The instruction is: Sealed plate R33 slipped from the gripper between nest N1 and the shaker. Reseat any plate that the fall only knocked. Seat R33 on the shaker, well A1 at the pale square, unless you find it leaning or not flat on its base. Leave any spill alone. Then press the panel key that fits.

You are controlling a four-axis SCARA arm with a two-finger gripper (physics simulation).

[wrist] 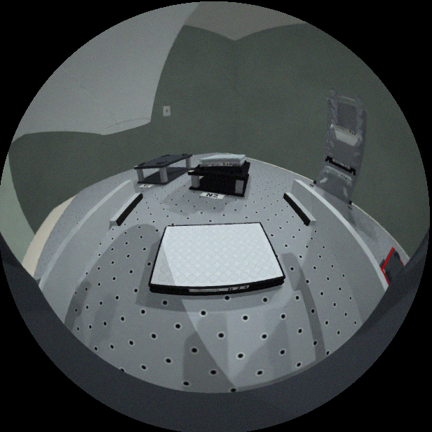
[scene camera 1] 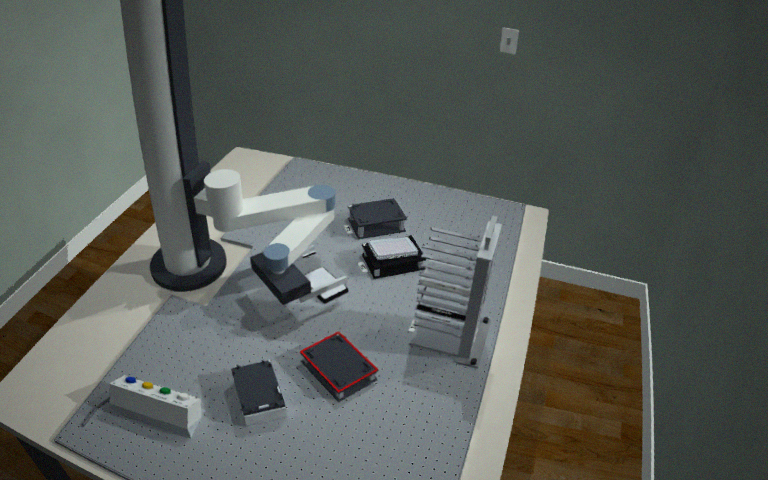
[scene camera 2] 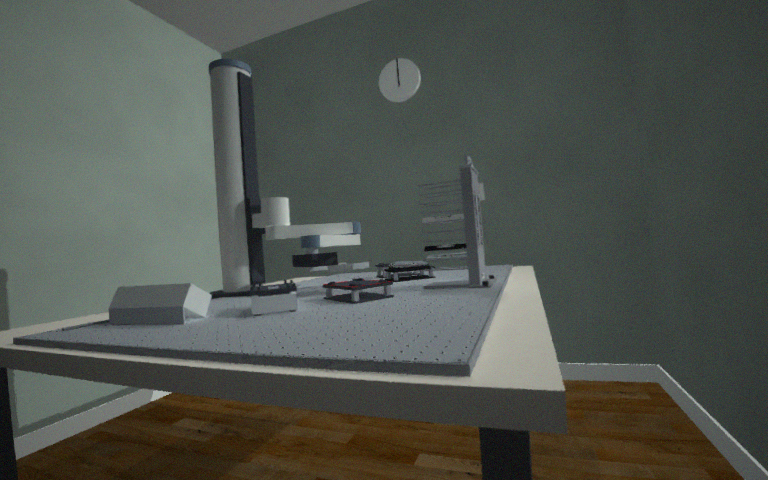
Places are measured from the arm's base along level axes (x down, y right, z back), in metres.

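Where they show: gripper, fingertip midpoint: (scene camera 1: 329,263) (scene camera 2: 356,264); arm's base, origin of the base link: (scene camera 1: 188,265) (scene camera 2: 244,294).
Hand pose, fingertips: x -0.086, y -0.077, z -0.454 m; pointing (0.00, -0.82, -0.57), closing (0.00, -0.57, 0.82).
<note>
Each offset is from my fingertips to the top centre of the thing. "*": to the spot under its first point.
Plate R33 {dx +0.059, dy +0.021, dz +0.011 m} (scene camera 1: 322,276) (wrist: 217,255), white-topped with a black base, appears to lie flat on the perforated board. My gripper (scene camera 1: 330,265) (scene camera 2: 359,266) (wrist: 212,183) is open above it, one finger to each side, with a gap to the plate. The shaker {* dx +0.019, dy +0.469, dz -0.001 m} (scene camera 1: 257,386) (scene camera 2: 274,302) stands at the front left with no plate on it. Nest N1 {dx +0.014, dy -0.324, dz -0.037 m} (scene camera 1: 377,211) (wrist: 162,161) bears no plate. On nest N2 {* dx +0.069, dy -0.128, dz -0.158 m} (scene camera 1: 394,267) (wrist: 220,182) another plate {dx -0.002, dy -0.151, dz -0.144 m} (scene camera 1: 393,247) (wrist: 222,160) sits slightly askew. The key panel {dx -0.011, dy +0.606, dz +0.215 m} (scene camera 1: 152,404) (scene camera 2: 152,305) has blue, yellow, green and white keys. No spill shows.
A red-edged nest {dx +0.027, dy +0.308, dz -0.145 m} (scene camera 1: 338,363) (scene camera 2: 357,284) without a plate stands between the shaker and the tall rack (scene camera 1: 474,300) (scene camera 2: 472,226). The rack holds several plates, one black {dx -0.049, dy +0.090, dz -0.354 m} (scene camera 1: 441,313). The arm's column (scene camera 1: 161,141) (scene camera 2: 229,169) rises at the left.
</note>
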